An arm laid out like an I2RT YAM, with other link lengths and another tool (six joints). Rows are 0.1 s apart.
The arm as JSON. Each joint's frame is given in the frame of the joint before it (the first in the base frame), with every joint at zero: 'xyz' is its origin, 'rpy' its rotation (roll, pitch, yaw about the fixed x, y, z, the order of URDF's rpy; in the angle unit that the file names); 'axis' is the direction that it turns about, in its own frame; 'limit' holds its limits. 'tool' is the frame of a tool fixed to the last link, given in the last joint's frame.
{
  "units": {
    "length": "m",
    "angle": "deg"
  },
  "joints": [
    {
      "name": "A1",
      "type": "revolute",
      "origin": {
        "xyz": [
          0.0,
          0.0,
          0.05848
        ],
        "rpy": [
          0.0,
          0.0,
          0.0
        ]
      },
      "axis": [
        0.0,
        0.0,
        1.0
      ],
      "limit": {
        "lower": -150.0,
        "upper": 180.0
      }
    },
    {
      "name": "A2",
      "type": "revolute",
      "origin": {
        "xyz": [
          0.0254,
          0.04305,
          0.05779
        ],
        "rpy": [
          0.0,
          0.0,
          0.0
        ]
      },
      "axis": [
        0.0,
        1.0,
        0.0
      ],
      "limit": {
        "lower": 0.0,
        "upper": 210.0
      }
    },
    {
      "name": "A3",
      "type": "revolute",
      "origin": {
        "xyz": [
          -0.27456,
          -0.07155,
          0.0
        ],
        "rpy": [
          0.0,
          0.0,
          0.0
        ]
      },
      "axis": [
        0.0,
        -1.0,
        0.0
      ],
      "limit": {
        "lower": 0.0,
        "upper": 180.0
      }
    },
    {
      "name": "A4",
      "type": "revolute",
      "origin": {
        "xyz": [
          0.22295,
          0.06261,
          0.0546
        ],
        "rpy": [
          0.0,
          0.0,
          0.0
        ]
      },
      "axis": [
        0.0,
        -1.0,
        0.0
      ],
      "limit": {
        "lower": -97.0,
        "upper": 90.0
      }
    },
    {
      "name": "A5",
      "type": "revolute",
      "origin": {
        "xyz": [
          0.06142,
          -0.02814,
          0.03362
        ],
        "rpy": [
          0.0,
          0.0,
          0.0
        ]
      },
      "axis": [
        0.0,
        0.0,
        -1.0
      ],
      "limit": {
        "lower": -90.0,
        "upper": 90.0
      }
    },
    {
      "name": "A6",
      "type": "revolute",
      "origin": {
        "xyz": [
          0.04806,
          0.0,
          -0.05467
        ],
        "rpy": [
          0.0,
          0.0,
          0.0
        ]
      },
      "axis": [
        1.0,
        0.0,
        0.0
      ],
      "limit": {
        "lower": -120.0,
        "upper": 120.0
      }
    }
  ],
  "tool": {
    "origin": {
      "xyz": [
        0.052,
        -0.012,
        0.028
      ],
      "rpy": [
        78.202,
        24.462,
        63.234
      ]
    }
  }
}
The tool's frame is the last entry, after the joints.
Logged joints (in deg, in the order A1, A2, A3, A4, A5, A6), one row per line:
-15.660 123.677 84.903 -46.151 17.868 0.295
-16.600 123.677 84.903 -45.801 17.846 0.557
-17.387 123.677 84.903 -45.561 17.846 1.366
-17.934 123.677 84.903 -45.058 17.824 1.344
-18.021 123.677 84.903 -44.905 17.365 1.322
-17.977 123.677 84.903 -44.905 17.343 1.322
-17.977 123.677 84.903 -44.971 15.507 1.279
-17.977 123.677 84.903 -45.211 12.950 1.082
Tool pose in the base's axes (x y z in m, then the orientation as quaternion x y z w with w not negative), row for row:
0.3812 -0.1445 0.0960 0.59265 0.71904 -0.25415 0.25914
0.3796 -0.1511 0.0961 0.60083 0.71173 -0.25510 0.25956
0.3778 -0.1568 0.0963 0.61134 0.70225 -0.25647 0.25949
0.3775 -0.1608 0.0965 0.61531 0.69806 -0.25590 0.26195
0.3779 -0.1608 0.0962 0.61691 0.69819 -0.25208 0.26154
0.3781 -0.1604 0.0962 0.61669 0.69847 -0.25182 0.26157
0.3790 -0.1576 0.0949 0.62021 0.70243 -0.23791 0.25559
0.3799 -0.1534 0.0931 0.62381 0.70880 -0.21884 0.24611
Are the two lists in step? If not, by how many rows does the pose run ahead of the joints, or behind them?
They are in step.
